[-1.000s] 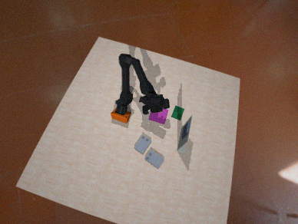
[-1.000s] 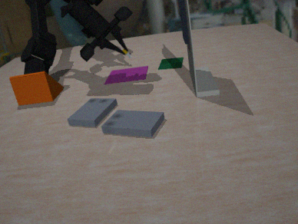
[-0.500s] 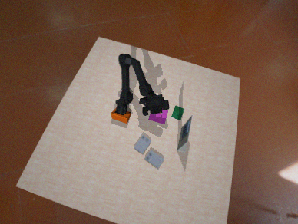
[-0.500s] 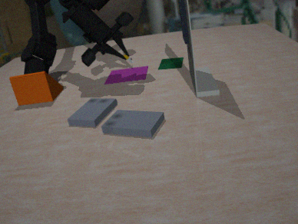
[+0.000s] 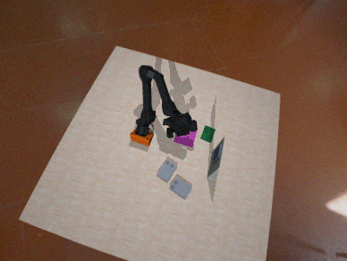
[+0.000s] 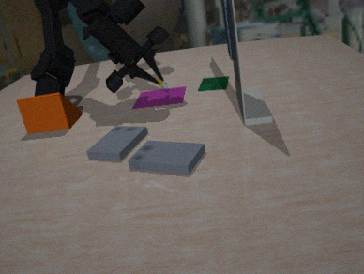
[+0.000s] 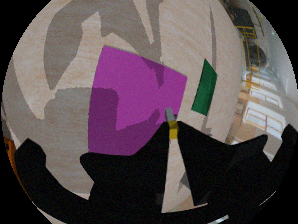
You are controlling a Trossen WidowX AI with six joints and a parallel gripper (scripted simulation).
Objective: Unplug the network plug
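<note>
The purple square is 4 cm below my gripper tip and 1 cm behind it. The rest, counted from my gripper tip: panel 19 cm ahead, 12 cm to the right, 7 cm above; then plug right at my gripper tip.
</note>
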